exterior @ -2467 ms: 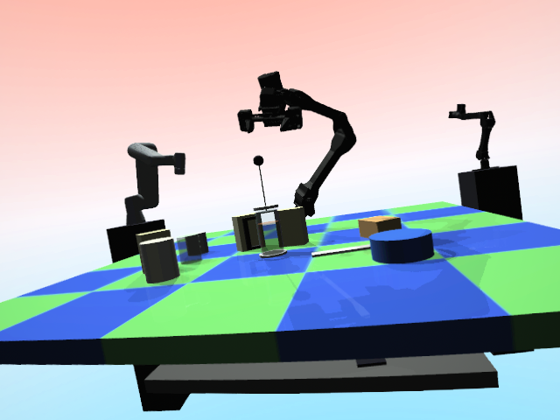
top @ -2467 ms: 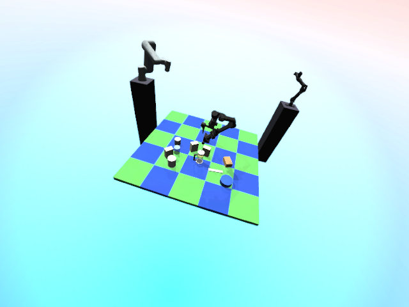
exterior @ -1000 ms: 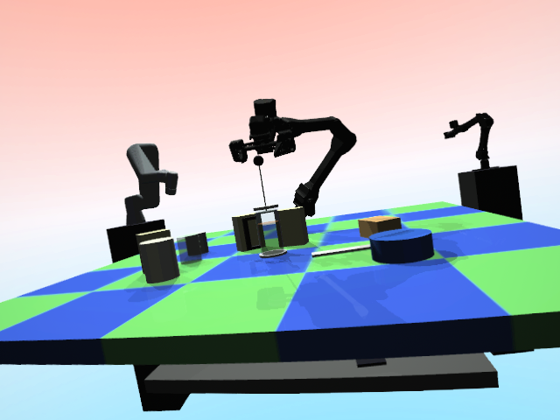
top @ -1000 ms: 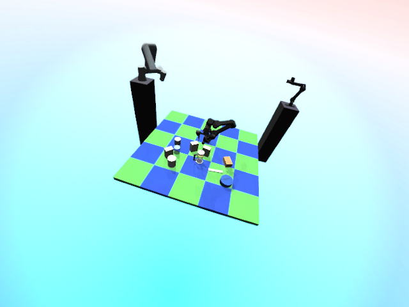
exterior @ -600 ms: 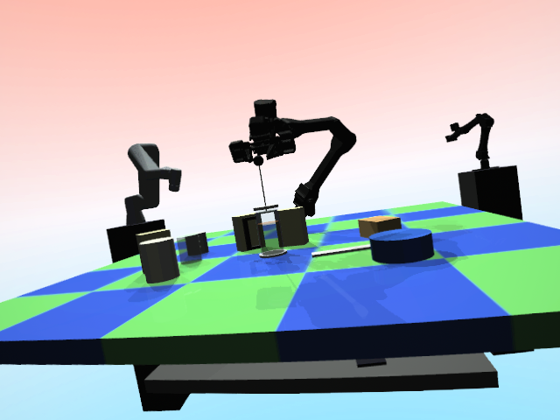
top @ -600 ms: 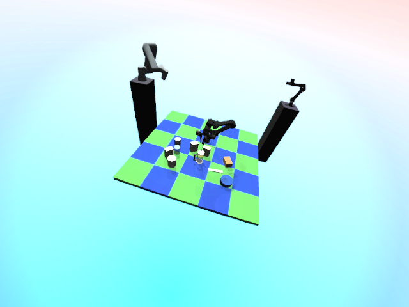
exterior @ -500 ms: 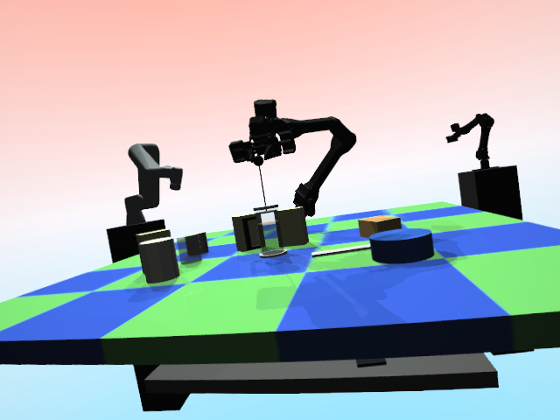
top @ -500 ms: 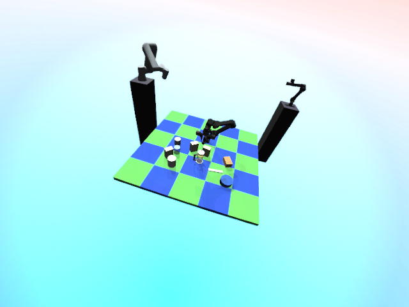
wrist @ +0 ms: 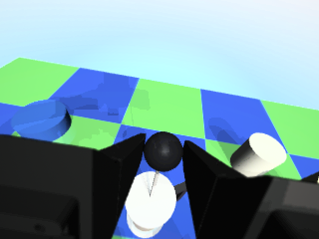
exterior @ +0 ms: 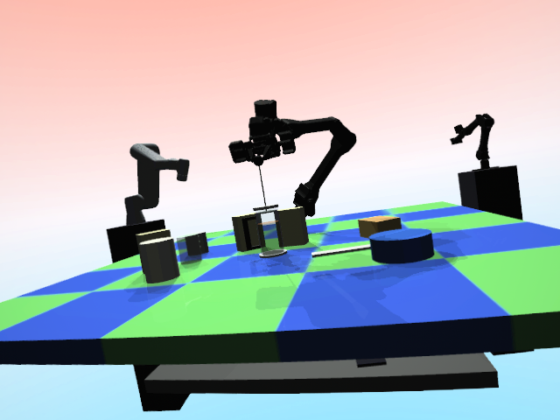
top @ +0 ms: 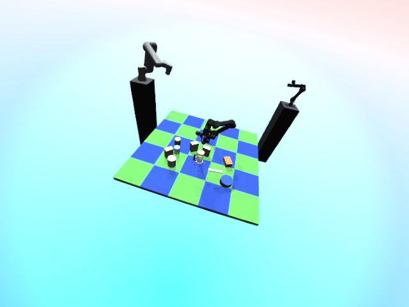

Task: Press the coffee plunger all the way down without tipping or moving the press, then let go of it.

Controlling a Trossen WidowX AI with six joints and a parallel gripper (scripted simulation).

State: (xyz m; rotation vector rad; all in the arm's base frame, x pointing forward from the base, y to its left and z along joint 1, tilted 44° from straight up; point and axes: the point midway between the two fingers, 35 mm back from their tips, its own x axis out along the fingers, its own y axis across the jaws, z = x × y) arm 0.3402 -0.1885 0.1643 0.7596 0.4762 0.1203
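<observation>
My gripper tip is now 10 mm to the left of the coffee press and 130 mm above it. The rest, counted from my gripper tip: orange block: 70 mm behind, 300 mm to the left, 230 mm below; then blue disc: 180 mm ahead, 300 mm to the left, 230 mm below; then white stick: 70 mm ahead, 180 mm to the left, 250 mm below.
</observation>
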